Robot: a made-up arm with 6 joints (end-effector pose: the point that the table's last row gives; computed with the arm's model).
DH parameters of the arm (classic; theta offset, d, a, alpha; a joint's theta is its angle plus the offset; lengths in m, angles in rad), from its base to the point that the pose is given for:
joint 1: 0 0.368 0 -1.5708
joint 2: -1.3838 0 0.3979 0
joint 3: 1.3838 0 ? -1.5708
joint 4: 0 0.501 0 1.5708
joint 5: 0 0 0.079 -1.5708
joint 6: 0 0.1 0 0
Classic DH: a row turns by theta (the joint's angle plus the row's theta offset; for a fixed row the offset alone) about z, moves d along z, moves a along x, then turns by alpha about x.
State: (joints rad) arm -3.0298 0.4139 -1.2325 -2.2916 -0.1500 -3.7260
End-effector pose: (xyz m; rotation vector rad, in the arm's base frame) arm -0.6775 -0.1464 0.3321 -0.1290 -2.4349 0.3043
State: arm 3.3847 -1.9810 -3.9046 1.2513 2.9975 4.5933
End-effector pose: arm 0.4780 0.0280 -0.1337 0.4771 0.1946 -2.6291
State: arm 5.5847 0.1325 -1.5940 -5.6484 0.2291 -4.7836
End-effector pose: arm 0.5573 -0.5100 0.8343 -0.4191 1.9588 -1.0348
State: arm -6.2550 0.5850 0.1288 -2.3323 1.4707 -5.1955
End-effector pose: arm 0.0266 -0.0656 0.0921 1.4391 1.5796 -0.2855
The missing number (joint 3, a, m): 0.113
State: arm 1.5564 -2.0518 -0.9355 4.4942 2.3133 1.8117
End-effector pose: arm 0.1177 -0.4459 0.7600 -1.3588 2.0647 -0.9330
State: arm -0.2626 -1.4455 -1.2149 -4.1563 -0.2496 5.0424
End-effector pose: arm -0.1805 -0.0405 1.0305 -0.5298 0.6730 -2.4564
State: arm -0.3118 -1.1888 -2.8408 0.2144 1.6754 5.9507
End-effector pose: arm -0.7369 0.2616 0.9355 1.0292 0.2882 2.3832
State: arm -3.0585 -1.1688 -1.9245 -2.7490 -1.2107 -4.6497
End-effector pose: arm 0.3121 -0.0206 1.0508 1.0830 -0.7280 -0.8775
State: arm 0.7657 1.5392 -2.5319 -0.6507 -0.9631 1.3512
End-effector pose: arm 0.6122 0.6954 0.2163 -1.3438 -0.3436 -0.8732
